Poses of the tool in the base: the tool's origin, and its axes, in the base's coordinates. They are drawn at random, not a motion.
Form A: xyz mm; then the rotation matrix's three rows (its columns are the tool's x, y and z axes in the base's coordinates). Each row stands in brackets.
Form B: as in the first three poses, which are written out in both.
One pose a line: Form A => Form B
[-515.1 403.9 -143.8], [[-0.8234 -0.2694 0.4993], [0.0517 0.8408 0.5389], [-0.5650 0.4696 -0.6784]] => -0.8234 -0.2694 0.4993 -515.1; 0.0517 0.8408 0.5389 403.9; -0.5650 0.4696 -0.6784 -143.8; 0 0 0 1
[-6.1 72.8 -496.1], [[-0.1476 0.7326 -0.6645], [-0.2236 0.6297 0.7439], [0.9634 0.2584 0.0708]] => -0.1476 0.7326 -0.6645 -6.1; -0.2236 0.6297 0.7439 72.8; 0.9634 0.2584 0.0708 -496.1; 0 0 0 1
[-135.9 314.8 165.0], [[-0.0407 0.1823 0.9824], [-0.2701 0.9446 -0.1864], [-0.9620 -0.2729 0.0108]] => -0.0407 0.1823 0.9824 -135.9; -0.2701 0.9446 -0.1864 314.8; -0.9620 -0.2729 0.0108 165.0; 0 0 0 1
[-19.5 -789.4 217.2], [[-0.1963 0.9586 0.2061], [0.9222 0.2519 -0.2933], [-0.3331 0.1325 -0.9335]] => -0.1963 0.9586 0.2061 -19.5; 0.9222 0.2519 -0.2933 -789.4; -0.3331 0.1325 -0.9335 217.2; 0 0 0 1
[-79.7 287.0 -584.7], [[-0.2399 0.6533 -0.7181], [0.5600 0.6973 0.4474], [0.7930 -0.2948 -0.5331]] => -0.2399 0.6533 -0.7181 -79.7; 0.5600 0.6973 0.4474 287.0; 0.7930 -0.2948 -0.5331 -584.7; 0 0 0 1
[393.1 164.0 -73.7], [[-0.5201 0.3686 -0.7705], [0.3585 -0.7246 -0.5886], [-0.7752 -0.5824 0.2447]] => -0.5201 0.3686 -0.7705 393.1; 0.3585 -0.7246 -0.5886 164.0; -0.7752 -0.5824 0.2447 -73.7; 0 0 0 1
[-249.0 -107.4 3.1], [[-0.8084 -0.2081 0.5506], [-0.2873 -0.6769 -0.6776], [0.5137 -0.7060 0.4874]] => -0.8084 -0.2081 0.5506 -249.0; -0.2873 -0.6769 -0.6776 -107.4; 0.5137 -0.7060 0.4874 3.1; 0 0 0 1
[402.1 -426.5 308.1], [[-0.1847 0.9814 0.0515], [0.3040 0.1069 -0.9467], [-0.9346 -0.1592 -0.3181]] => -0.1847 0.9814 0.0515 402.1; 0.3040 0.1069 -0.9467 -426.5; -0.9346 -0.1592 -0.3181 308.1; 0 0 0 1
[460.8 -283.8 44.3], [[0.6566 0.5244 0.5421], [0.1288 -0.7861 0.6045], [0.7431 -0.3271 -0.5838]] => 0.6566 0.5244 0.5421 460.8; 0.1288 -0.7861 0.6045 -283.8; 0.7431 -0.3271 -0.5838 44.3; 0 0 0 1
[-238.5 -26.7 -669.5], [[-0.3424 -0.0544 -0.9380], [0.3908 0.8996 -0.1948], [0.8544 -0.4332 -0.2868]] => -0.3424 -0.0544 -0.9380 -238.5; 0.3908 0.8996 -0.1948 -26.7; 0.8544 -0.4332 -0.2868 -669.5; 0 0 0 1
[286.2 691.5 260.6], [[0.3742 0.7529 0.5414], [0.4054 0.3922 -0.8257], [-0.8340 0.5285 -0.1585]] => 0.3742 0.7529 0.5414 286.2; 0.4054 0.3922 -0.8257 691.5; -0.8340 0.5285 -0.1585 260.6; 0 0 0 1
